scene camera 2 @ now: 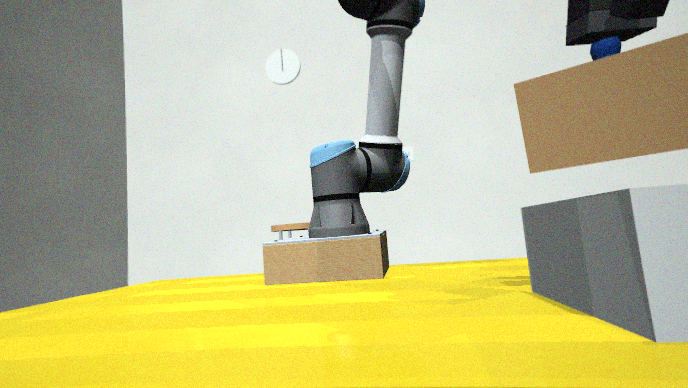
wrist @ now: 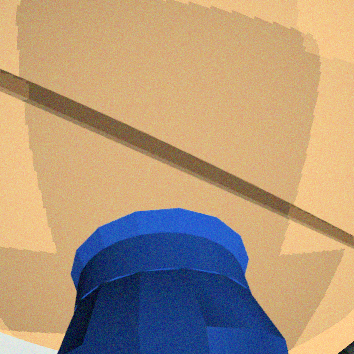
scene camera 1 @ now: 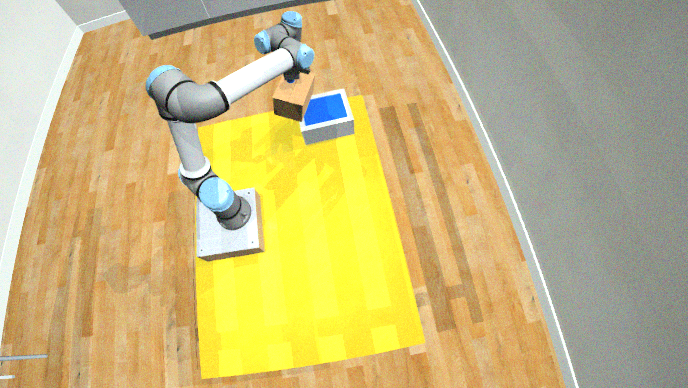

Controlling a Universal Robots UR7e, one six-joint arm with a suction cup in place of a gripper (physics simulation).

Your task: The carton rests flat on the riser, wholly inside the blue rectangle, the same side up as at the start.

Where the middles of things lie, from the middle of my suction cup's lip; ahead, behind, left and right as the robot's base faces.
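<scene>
There's the brown carton (scene camera 2: 621, 106), which is 20 mm to the right of my suction cup and 80 mm below it. And the grey riser (scene camera 2: 610, 255), that one's 110 mm ahead of my suction cup, 40 mm to the right of it and 270 mm below it.
</scene>
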